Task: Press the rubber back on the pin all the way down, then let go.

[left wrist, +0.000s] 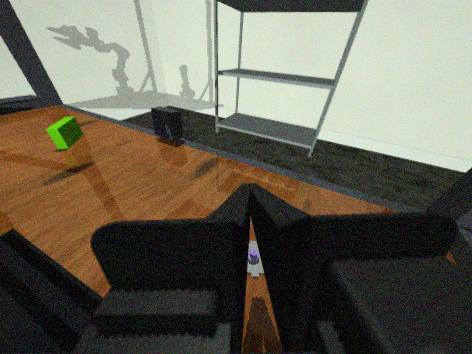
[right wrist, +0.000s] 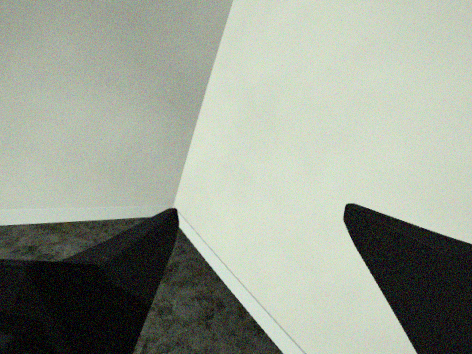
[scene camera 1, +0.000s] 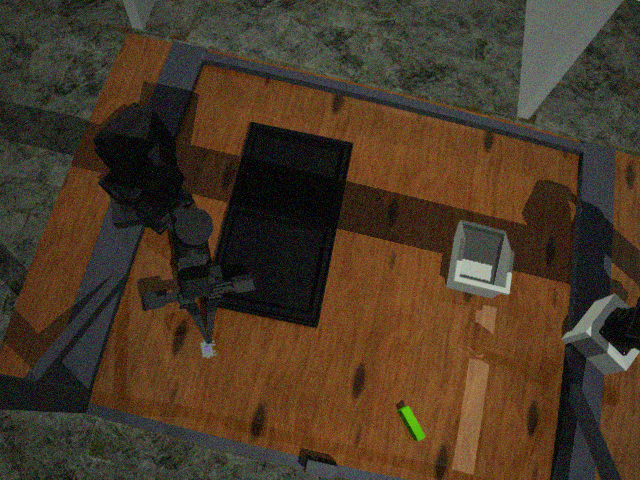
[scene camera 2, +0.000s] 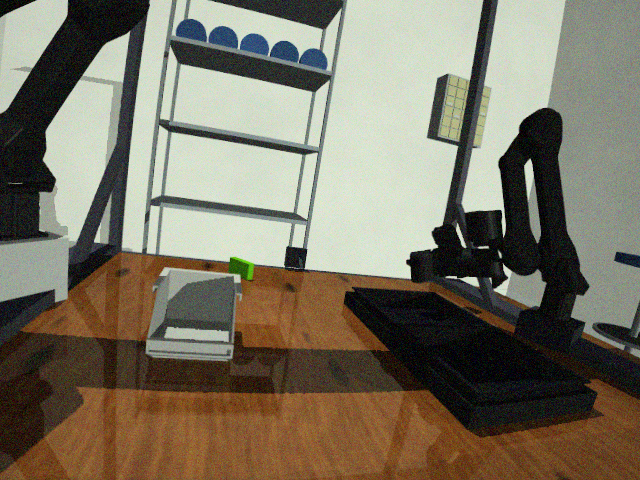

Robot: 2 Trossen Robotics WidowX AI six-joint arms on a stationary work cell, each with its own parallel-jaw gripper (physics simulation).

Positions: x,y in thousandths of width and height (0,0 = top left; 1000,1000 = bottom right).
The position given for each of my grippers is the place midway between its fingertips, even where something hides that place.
My left gripper shows in the left wrist view (526,538), in scene camera 1 (327,716) and in scene camera 2 (637,547); in the right wrist view it is out of frame. My right gripper shows in the right wrist view (552,606); in the left wrist view it is out of frame, in scene camera 1 it is out of frame, in scene camera 2 it is out of frame.
